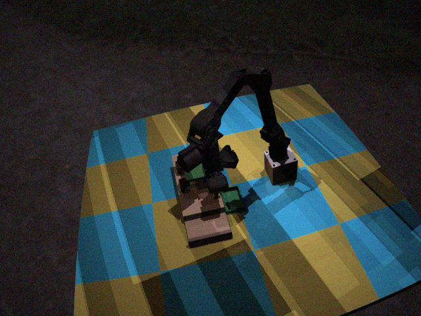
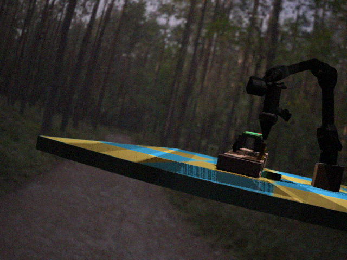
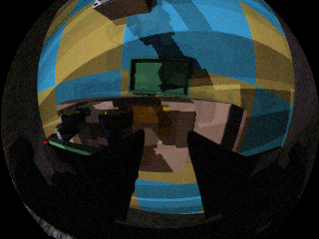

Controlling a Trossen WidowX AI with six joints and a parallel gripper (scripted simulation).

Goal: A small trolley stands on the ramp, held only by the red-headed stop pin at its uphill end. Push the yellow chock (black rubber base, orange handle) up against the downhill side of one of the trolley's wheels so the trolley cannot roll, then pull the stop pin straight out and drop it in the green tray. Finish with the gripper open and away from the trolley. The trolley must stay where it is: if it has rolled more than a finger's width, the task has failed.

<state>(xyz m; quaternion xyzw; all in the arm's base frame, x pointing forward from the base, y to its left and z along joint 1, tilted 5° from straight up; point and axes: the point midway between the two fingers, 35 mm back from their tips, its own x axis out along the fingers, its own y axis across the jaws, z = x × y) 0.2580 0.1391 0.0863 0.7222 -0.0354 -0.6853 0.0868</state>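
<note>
Right now the red-headed stop pin is 60 mm ahead of my gripper tip, 220 mm to the right of it and 10 mm below it. Also, from my gripper tip: yellow chock (30 mm to the right, 60 mm below); then green tray (50 mm behind, 30 mm to the right, 150 mm below); then trolley (70 mm ahead, 120 mm to the right, 30 mm below).
</note>
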